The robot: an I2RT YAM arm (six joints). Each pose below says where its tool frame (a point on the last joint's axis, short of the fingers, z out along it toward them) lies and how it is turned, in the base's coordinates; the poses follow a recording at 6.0 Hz.
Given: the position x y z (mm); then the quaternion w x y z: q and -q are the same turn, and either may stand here.
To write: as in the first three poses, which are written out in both.
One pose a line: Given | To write
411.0 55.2 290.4 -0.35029 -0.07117 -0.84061 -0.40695 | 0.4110 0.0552 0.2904 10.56 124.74 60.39
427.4 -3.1 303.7 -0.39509 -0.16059 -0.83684 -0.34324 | 0.4274 -0.0031 0.3037 23.33 121.57 49.86
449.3 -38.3 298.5 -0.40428 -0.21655 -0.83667 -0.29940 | 0.4493 -0.0383 0.2985 31.33 121.03 43.31
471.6 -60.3 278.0 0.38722 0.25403 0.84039 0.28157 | 0.4716 -0.0603 0.2780 37.04 122.54 41.06
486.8 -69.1 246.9 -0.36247 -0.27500 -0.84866 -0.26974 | 0.4868 -0.0691 0.2469 40.57 125.20 39.79
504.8 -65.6 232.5 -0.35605 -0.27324 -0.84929 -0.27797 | 0.5048 -0.0656 0.2325 40.43 125.68 41.13
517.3 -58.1 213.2 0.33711 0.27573 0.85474 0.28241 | 0.5173 -0.0581 0.2132 41.18 127.65 42.17
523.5 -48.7 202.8 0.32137 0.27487 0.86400 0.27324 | 0.5235 -0.0487 0.2028 41.37 130.03 41.12
